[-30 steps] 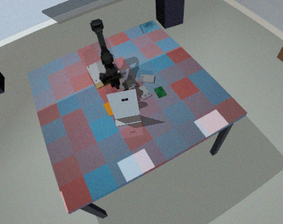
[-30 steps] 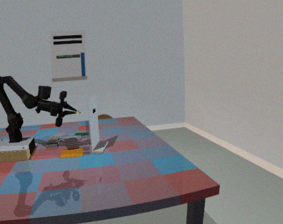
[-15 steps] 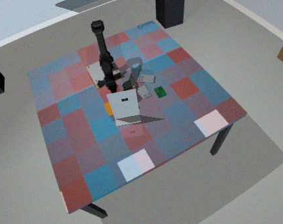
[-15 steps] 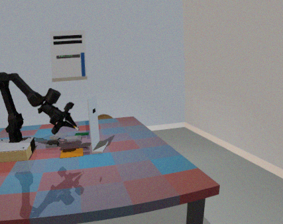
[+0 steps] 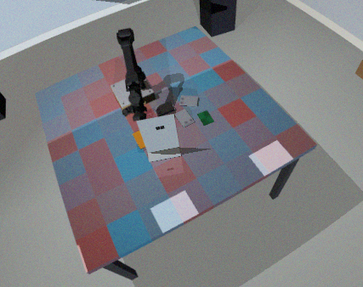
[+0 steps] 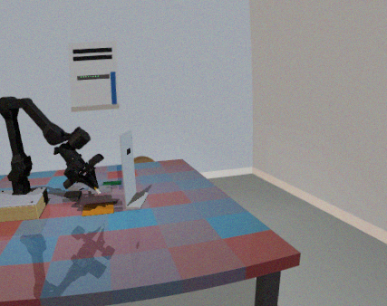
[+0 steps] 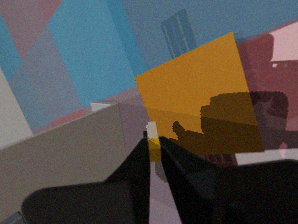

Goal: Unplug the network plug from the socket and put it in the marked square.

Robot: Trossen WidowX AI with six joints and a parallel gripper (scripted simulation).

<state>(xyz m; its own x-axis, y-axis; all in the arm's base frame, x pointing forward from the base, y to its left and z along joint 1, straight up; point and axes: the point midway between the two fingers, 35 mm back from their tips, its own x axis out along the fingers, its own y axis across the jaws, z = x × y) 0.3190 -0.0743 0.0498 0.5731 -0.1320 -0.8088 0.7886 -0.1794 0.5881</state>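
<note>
My gripper tip is 8 cm above the orange marked square. Also, from my gripper tip: upright panel 13 cm ahead, 6 cm to the left, 5 cm above; green square 35 cm to the left, 8 cm below, 2 cm ahead; yellow network plug right at my gripper tip.
</note>
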